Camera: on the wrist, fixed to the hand. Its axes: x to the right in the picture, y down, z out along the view.
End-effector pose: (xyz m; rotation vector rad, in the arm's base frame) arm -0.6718 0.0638 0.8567 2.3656 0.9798 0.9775
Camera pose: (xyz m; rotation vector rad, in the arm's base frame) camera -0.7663 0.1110 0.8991 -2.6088 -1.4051 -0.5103
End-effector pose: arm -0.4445 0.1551 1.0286 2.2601 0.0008 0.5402
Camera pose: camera -0.4699 0.2627 1.0557 2.9284 0.2519 0.4444
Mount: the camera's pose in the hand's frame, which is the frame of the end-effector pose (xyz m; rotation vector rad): 0.0055 -0.0501 -0.1021 0.6793 -0.0875 -0.0690
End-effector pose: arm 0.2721 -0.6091 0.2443 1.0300 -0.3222 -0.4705
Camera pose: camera 0.3135 -0.5579 0.1514 1.6870 -0.5459 -0.4791
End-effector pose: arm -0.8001 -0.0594 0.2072 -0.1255 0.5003 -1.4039
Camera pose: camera -0.8867 -0.0525 0.1336 0.3464 -0.0709 -1.5586
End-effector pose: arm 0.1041 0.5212 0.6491 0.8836 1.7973 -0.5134
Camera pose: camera 0.0025 0.5619 0.6805 1.2274 1.5866 -1.2300
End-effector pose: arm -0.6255 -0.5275 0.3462 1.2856 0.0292 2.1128
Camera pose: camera -0.6829 -0.4542 0.2806 1.7181 0.7992 2.0531
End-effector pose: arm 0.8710 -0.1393 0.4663 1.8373 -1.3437 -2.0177
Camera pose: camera 0.9790 -0.1658 0.4418 -1.6003 1.7310 1.4133
